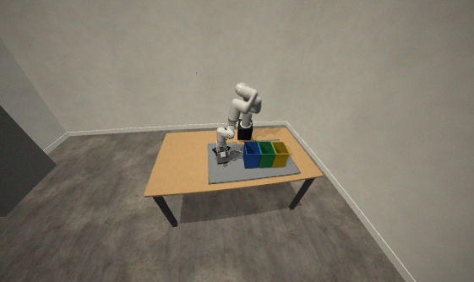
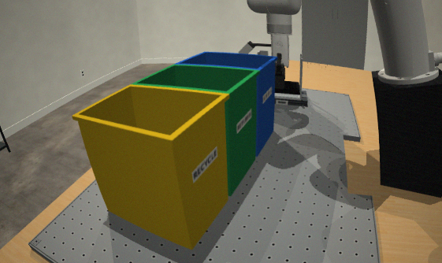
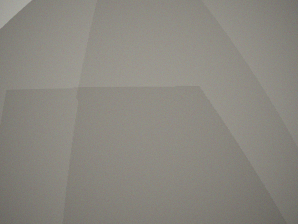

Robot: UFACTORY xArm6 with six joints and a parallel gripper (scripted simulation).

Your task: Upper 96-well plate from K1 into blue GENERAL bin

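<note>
Now: the black 96-well plate 2 cm below my hand. Round my hand: blue bin (5 cm ahead, 27 cm to the left, 3 cm above); pale plate (3 cm below); green bin (5 cm ahead, 40 cm to the left, 3 cm above).
</note>
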